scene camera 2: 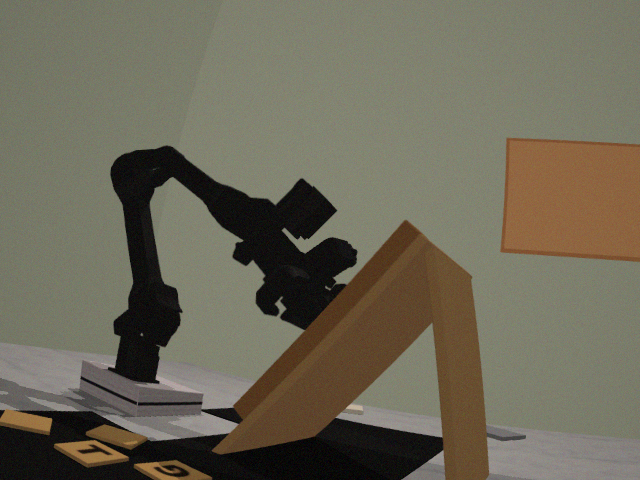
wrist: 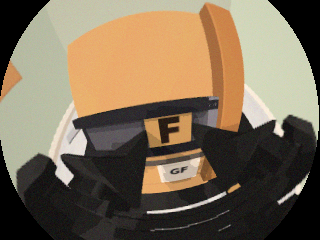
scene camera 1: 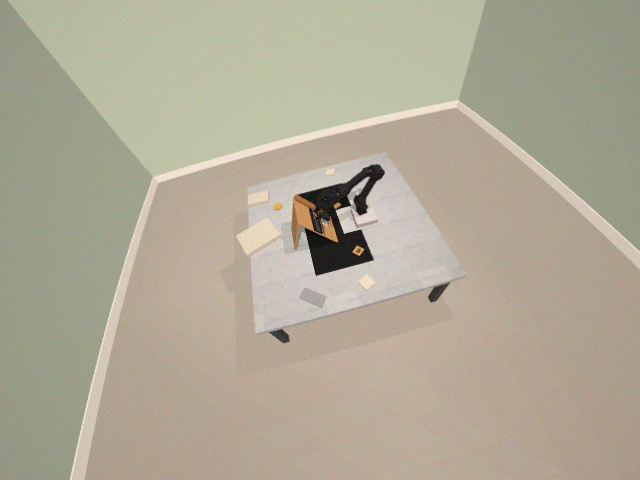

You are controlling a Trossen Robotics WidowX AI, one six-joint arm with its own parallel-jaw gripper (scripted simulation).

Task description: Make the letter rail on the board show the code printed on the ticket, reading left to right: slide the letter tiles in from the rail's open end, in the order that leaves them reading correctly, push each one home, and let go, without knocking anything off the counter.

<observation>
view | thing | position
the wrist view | my gripper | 169,130
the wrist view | white ticket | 180,171
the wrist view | orange sloped board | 139,67
</observation>
